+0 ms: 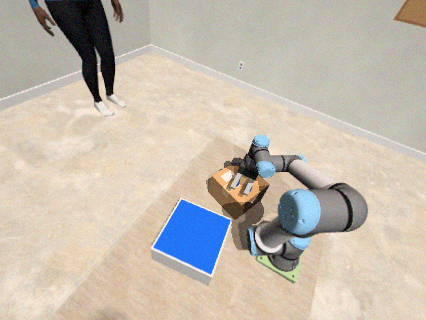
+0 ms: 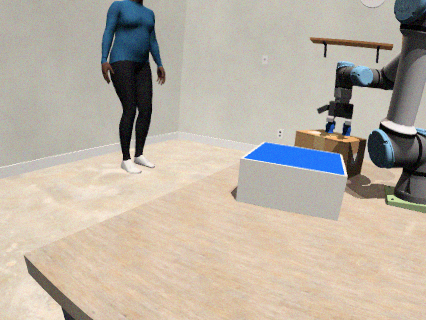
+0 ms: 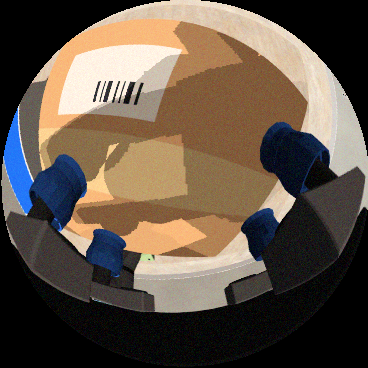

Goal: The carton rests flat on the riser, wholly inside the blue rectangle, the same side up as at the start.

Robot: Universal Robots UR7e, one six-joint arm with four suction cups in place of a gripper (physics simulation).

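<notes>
A brown carton (image 1: 221,192) (image 2: 323,143) (image 3: 223,103) stands on the floor, its barcode label (image 3: 113,85) facing up. It is beside the white riser (image 1: 180,265) (image 2: 288,190), apart from it. The riser's top is a blue rectangle (image 1: 193,235) (image 2: 297,157) (image 3: 13,161) with nothing on it. My suction gripper (image 1: 241,184) (image 2: 338,128) (image 3: 178,195) is right over the carton's top. Its four blue cups sit at the top face and seem to touch it. The suction is off and the carton is not lifted.
A person (image 1: 97,47) (image 2: 132,63) stands at the far left, near the room's corner. The arm's base (image 1: 281,266) sits on a green plate right of the riser. A wooden wall shelf (image 2: 339,41) hangs above the carton.
</notes>
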